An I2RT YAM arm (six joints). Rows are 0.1 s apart.
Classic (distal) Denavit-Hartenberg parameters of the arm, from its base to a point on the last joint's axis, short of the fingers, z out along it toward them. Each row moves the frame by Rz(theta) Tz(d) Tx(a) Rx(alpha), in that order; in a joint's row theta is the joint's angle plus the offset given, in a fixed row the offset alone. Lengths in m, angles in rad.
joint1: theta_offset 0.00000  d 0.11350  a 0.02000  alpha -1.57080
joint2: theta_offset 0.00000  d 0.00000  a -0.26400  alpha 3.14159
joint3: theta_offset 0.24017  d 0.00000  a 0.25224  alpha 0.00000
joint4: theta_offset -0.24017  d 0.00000  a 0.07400  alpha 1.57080
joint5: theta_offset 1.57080  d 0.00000  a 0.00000  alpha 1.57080
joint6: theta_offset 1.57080  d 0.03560  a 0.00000  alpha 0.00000
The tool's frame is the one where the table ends.
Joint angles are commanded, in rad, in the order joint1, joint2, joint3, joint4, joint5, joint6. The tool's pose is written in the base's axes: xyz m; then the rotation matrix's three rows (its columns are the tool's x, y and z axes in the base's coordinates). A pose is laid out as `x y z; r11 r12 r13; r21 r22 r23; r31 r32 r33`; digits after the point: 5 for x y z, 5 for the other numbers.
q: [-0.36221 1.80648 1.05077 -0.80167 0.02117 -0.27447]
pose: 0.28267 -0.10792 0.13626; -0.99612 0.08783 0.00504; 0.08769 0.99585 -0.02456; -0.00718 -0.02402 -0.99969
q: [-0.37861 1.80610 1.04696 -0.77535 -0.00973 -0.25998]
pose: 0.28311 -0.11225 0.13559; -0.99229 0.11818 0.03732; 0.11810 0.99299 -0.00438; -0.03758 0.00006 -0.99929
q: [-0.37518 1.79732 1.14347 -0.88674 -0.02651 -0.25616]
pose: 0.29210 -0.11402 0.15982; -0.99229 0.11801 0.03781; 0.11859 0.99285 0.01359; -0.03593 0.01797 -0.99919
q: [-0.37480 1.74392 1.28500 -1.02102 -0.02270 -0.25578]
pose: 0.29962 -0.11700 0.20968; -0.98870 0.11777 0.09272; 0.11715 0.99304 -0.01209; -0.09350 -0.00109 -0.99562
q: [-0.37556 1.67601 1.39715 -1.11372 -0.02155 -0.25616]
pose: 0.29724 -0.11637 0.25843; -0.97770 0.11933 0.17279; 0.11320 0.99255 -0.04497; -0.17687 -0.02441 -0.98393
